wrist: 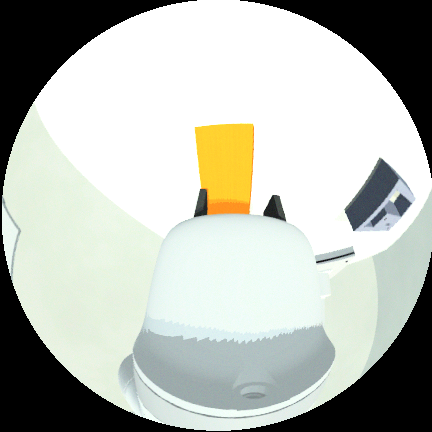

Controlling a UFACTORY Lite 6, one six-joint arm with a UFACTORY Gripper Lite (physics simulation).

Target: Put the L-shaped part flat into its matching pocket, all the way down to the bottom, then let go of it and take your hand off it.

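The L-shaped part is yellow-orange. One straight leg of it shows above the white gripper housing in the wrist view, and the rest is hidden behind the housing. My gripper is open, with its two dark fingertips on either side of the part. The left fingertip is right at the part's left edge, and a white gap shows between the part and the right fingertip. The matching pocket cannot be made out against the bright white surface, and I cannot tell how deep the part sits.
A dark and light grey box-like object stands at the right. A grey-edged strip with a dark line lies below it, beside the gripper housing. A pale panel shows at the far left edge.
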